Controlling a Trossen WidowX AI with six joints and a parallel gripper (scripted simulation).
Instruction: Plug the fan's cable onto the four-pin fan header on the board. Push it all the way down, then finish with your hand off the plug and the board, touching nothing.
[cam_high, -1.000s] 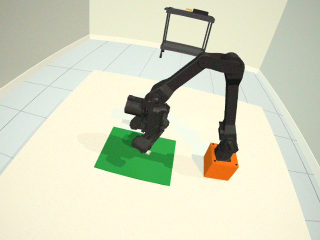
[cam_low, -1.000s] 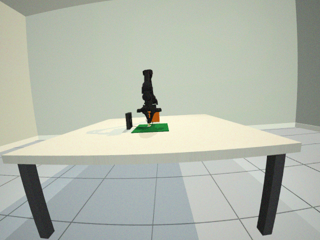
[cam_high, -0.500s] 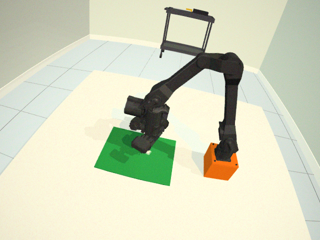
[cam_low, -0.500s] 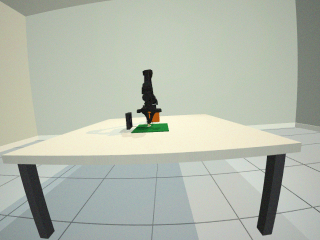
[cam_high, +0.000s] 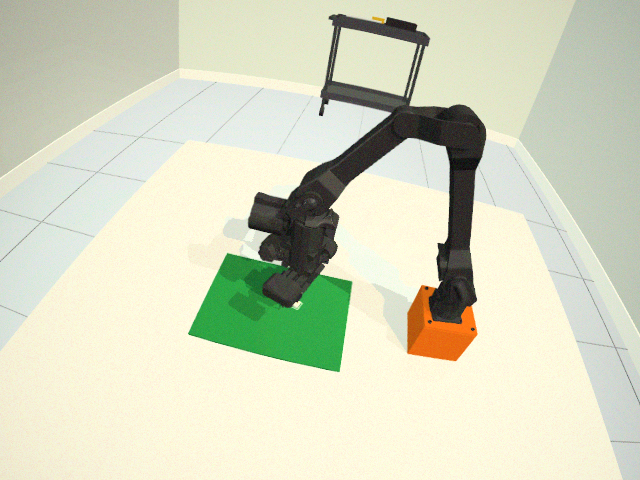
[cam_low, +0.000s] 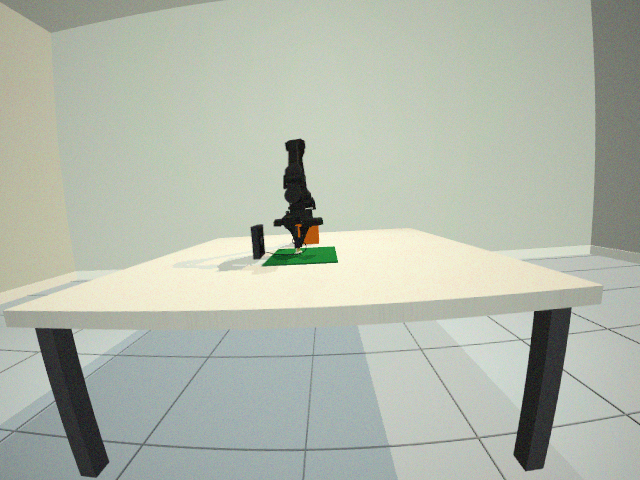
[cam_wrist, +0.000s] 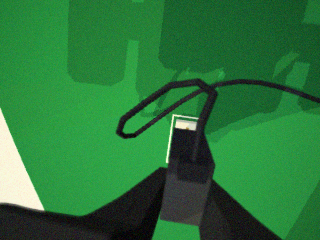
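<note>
The white four-pin fan header lies 10 mm ahead of my gripper tip and 40 mm below it. Round my gripper tip: dark plug (10 mm ahead, 10 mm above); green board (40 mm ahead, 10 mm to the left, 50 mm below); fan (150 mm to the right, 20 mm above).
</note>
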